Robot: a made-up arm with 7 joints. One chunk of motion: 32 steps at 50 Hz.
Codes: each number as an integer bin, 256 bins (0 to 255) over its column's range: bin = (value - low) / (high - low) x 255, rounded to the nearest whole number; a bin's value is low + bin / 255 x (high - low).
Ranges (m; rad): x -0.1..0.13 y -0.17..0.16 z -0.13..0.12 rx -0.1..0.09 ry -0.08..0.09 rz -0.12..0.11
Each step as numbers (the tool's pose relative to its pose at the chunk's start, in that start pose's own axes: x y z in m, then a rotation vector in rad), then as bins.
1 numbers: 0.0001 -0.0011 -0.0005 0.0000 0.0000 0.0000
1 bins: 111 131 132 134 120 133
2 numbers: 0.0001 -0.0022 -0.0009 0.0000 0.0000 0.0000
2 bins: 111 130 132 134 120 133
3 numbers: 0.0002 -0.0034 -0.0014 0.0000 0.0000 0.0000
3 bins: 111 129 131 134 120 133
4 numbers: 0.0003 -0.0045 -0.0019 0.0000 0.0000 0.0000
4 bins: 111 128 131 134 120 133
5 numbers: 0.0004 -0.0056 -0.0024 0.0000 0.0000 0.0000
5 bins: 111 127 130 134 120 133
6 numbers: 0.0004 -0.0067 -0.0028 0.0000 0.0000 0.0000
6 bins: 111 126 130 134 120 133
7 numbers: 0.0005 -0.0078 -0.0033 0.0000 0.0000 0.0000
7 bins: 111 125 129 134 120 133
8 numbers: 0.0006 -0.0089 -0.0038 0.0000 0.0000 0.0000
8 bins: 112 124 129 134 120 133
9 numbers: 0.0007 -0.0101 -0.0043 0.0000 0.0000 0.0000
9 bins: 112 124 128 134 120 133
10 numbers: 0.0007 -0.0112 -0.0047 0.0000 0.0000 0.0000
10 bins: 112 123 128 134 120 133
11 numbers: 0.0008 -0.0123 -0.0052 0.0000 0.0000 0.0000
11 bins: 112 122 127 134 120 133
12 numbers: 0.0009 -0.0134 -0.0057 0.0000 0.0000 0.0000
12 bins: 112 121 127 134 120 133
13 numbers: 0.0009 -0.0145 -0.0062 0.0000 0.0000 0.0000
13 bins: 112 120 126 134 120 133
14 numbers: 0.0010 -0.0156 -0.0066 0.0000 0.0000 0.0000
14 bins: 112 119 126 134 120 133
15 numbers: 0.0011 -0.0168 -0.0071 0.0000 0.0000 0.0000
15 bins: 112 118 125 134 120 133
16 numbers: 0.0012 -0.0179 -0.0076 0.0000 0.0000 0.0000
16 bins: 112 118 125 134 120 133
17 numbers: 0.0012 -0.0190 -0.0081 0.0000 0.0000 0.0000
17 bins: 112 117 124 134 120 133
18 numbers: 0.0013 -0.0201 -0.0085 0.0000 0.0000 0.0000
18 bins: 112 116 124 134 120 133
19 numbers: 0.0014 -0.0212 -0.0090 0.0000 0.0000 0.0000
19 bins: 112 115 123 134 120 133
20 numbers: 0.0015 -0.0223 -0.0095 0.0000 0.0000 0.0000
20 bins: 113 114 123 134 120 133
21 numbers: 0.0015 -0.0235 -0.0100 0.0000 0.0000 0.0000
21 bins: 113 113 122 134 120 133
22 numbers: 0.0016 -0.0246 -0.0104 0.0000 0.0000 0.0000
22 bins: 113 112 122 134 120 133
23 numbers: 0.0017 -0.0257 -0.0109 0.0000 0.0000 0.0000
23 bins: 113 112 121 134 120 133
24 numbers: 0.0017 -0.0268 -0.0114 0.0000 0.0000 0.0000
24 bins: 113 111 121 134 120 133
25 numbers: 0.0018 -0.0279 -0.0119 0.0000 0.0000 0.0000
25 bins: 113 110 120 134 120 133
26 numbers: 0.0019 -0.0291 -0.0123 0.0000 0.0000 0.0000
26 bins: 113 109 120 134 120 133
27 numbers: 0.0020 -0.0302 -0.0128 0.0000 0.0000 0.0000
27 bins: 113 108 120 134 120 133
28 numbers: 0.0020 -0.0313 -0.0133 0.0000 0.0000 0.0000
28 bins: 113 107 119 134 120 133
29 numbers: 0.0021 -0.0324 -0.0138 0.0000 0.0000 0.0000
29 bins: 113 106 119 134 120 133
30 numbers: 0.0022 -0.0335 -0.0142 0.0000 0.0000 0.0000
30 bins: 113 105 118 134 120 133
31 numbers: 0.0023 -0.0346 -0.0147 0.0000 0.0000 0.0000
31 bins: 113 105 118 134 120 133
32 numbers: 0.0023 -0.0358 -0.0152 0.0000 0.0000 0.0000
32 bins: 113 104 117 134 120 133
